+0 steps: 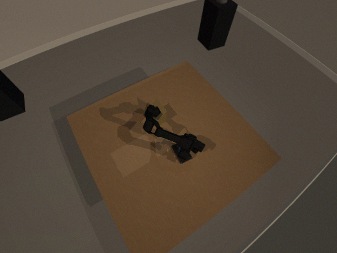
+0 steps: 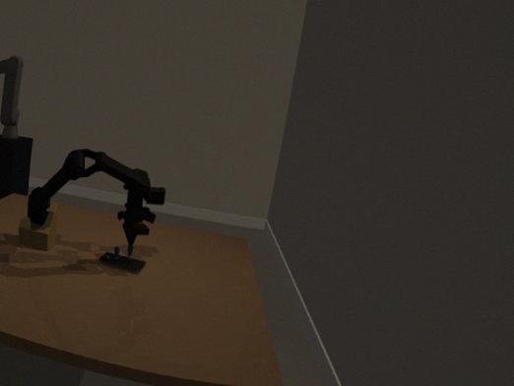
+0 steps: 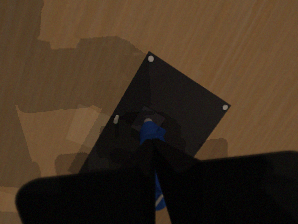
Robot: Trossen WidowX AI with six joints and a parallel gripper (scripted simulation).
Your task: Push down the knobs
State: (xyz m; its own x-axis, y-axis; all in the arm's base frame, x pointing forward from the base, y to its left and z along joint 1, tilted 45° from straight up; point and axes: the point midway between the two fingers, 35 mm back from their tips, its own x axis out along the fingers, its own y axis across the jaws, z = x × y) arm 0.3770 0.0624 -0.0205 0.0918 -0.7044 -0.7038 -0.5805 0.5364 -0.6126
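Now: the blue knob 10 mm below my gripper tip.
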